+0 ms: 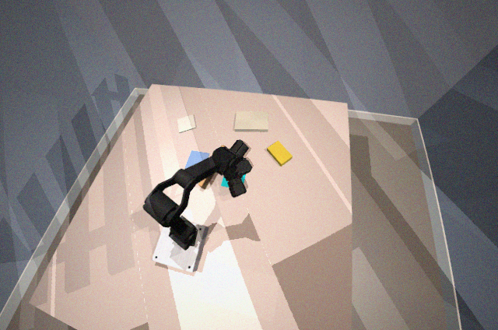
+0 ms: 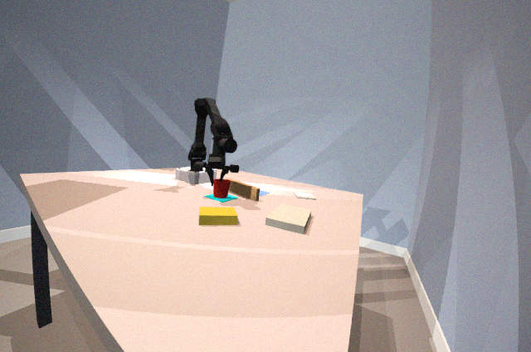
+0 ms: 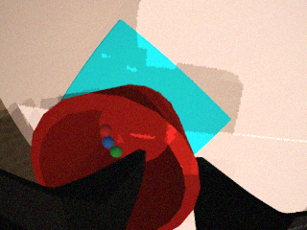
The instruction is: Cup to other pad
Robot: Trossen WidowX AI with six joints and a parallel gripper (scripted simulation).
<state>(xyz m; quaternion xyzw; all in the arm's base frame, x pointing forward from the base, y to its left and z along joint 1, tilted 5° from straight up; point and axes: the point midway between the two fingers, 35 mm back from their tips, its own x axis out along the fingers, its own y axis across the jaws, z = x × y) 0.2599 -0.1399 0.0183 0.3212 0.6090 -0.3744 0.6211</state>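
My gripper tip is now 2 cm short of the red cup, 1 cm to the right of it and 1 cm above it. The rest, counted from my gripper tip: wooden bar: 12 cm to the left, 6 cm ahead, 3 cm below; then blue marble: 3 cm to the left, 3 cm below, 3 cm ahead; then cyan pad: 5 cm below, 3 cm ahead, 1 cm to the left.
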